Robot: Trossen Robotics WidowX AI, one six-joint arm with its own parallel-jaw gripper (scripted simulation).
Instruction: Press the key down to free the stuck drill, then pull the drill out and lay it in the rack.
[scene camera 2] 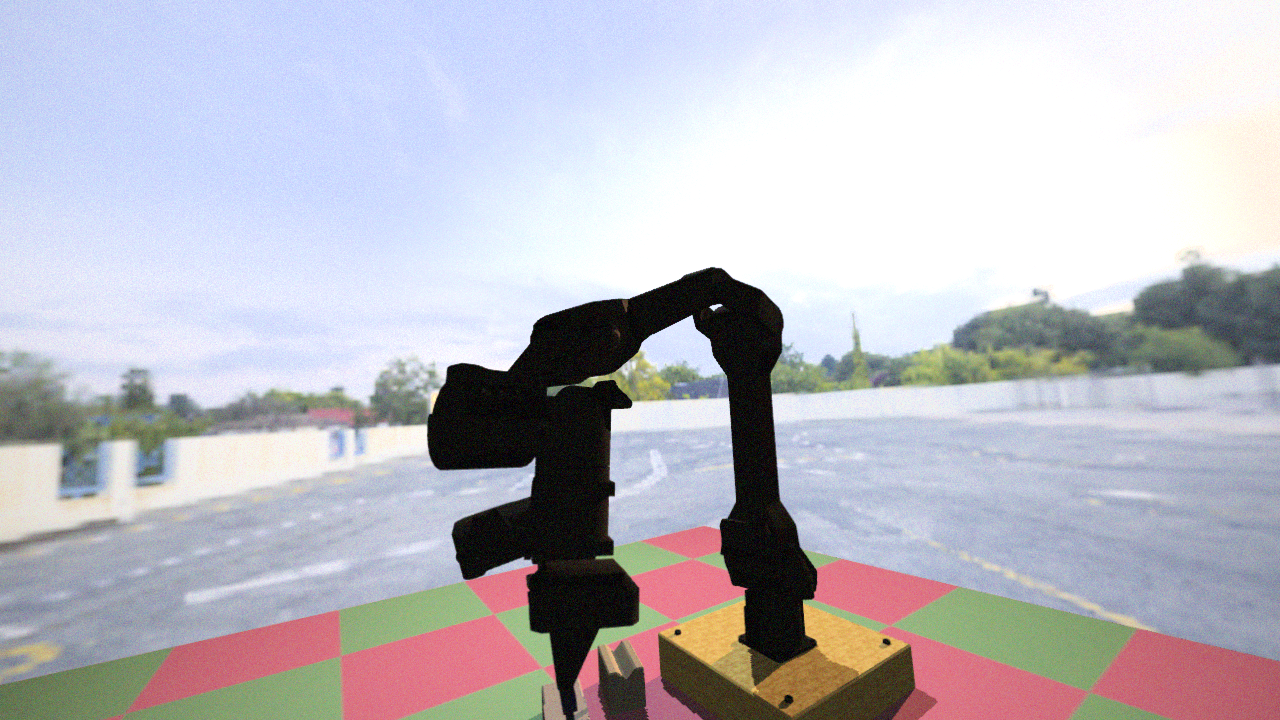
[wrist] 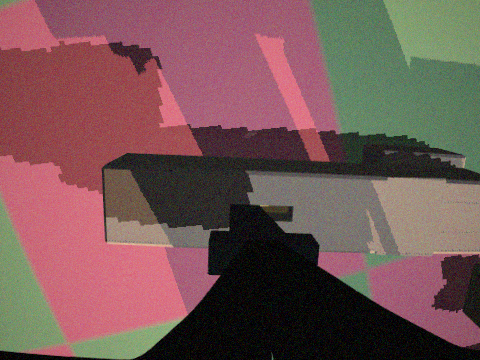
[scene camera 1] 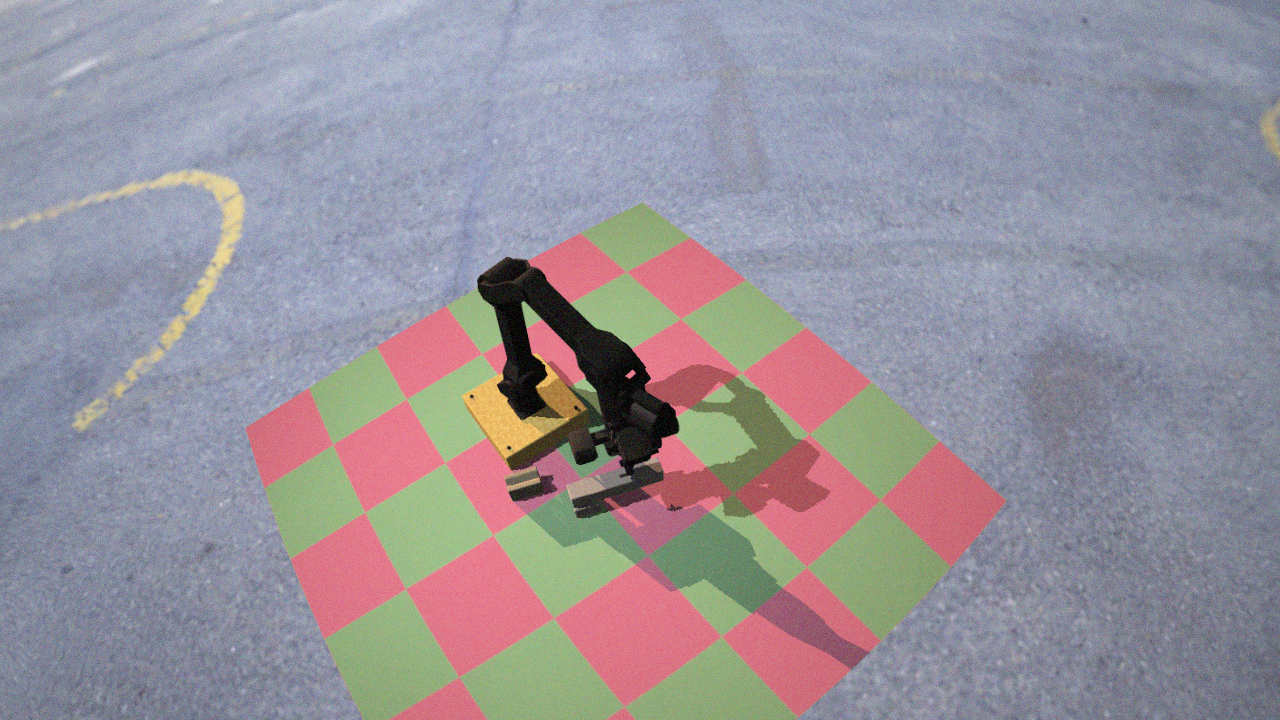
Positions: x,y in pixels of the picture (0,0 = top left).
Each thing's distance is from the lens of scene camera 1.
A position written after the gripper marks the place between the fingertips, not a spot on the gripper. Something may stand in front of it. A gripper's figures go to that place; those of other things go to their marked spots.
gripper (scene camera 1: pixel 628 460): 122 cm
notched rack (scene camera 1: pixel 525 483): 131 cm
